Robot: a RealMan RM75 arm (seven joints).
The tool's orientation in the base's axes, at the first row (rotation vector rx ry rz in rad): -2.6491 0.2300 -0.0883
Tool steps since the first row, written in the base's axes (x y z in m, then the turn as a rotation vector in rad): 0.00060 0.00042 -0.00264 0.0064 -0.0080 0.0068; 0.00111 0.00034 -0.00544 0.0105 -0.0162 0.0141; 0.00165 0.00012 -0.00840 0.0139 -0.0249 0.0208; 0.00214 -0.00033 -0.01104 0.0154 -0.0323 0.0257
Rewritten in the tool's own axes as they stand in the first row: 0.00046 0.00078 0.00259 0.0079 0.0029 -0.0090; 0.00091 0.00208 0.00508 0.0135 0.0060 -0.0188; 0.00141 0.00357 0.00765 0.0186 0.0100 -0.0283; 0.00192 0.00512 0.00983 0.0215 0.0139 -0.0359
